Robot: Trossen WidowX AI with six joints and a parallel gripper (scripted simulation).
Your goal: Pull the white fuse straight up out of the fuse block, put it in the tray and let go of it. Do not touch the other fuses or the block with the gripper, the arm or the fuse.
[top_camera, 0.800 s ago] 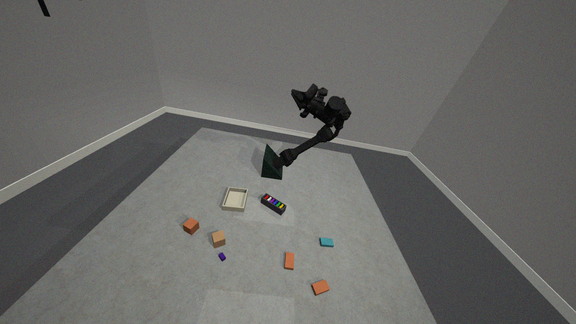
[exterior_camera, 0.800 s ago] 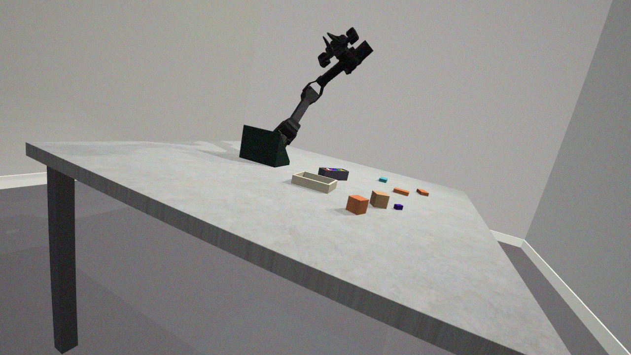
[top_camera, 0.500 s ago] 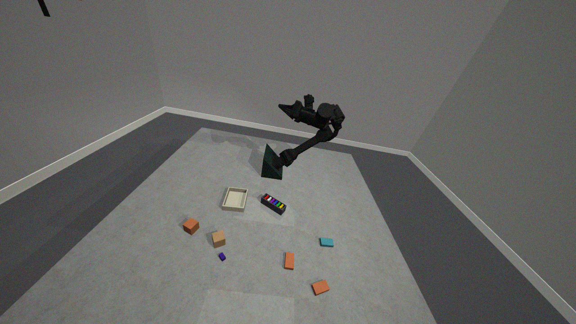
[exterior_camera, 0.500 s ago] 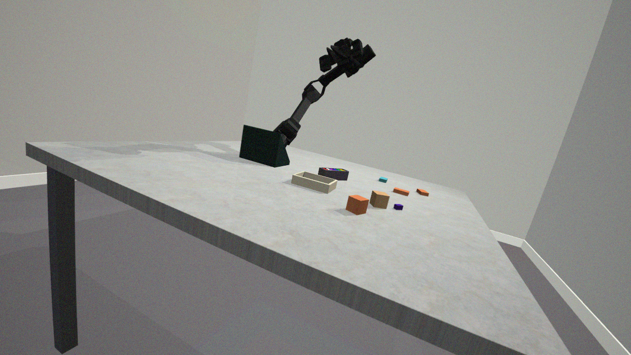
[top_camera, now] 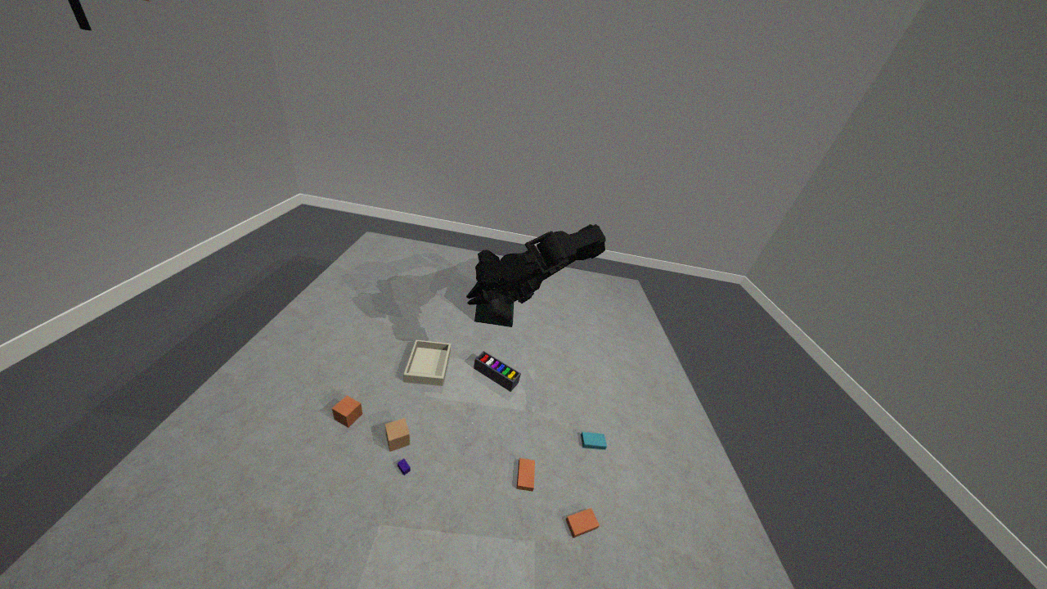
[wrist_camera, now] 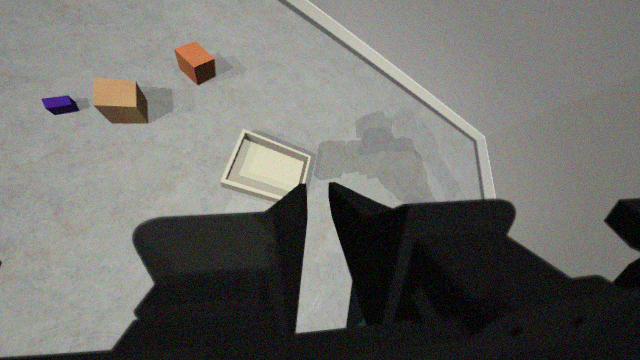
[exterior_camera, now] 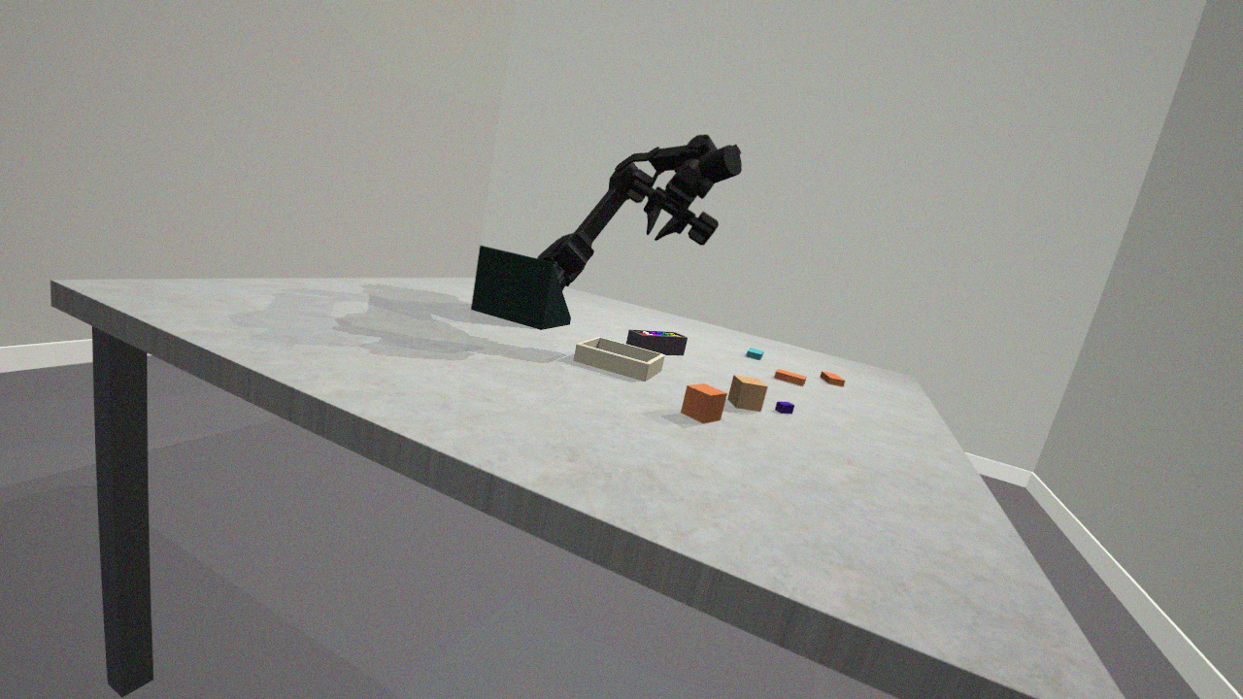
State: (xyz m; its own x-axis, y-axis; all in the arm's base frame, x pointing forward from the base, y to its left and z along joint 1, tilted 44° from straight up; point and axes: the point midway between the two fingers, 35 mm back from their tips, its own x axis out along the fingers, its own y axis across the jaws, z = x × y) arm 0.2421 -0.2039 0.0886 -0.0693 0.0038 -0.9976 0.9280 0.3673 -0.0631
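Now: gripper tip 21 cm above the white fuse, 8 cm to the right of it and 1 cm short of it. Also, from my gripper tip: purple fuse: 21 cm below, 9 cm to the left, 2 cm ahead; then cream tray: 23 cm below, 9 cm to the right, 1 cm ahead; then red fuse: 21 cm below, 6 cm to the left.
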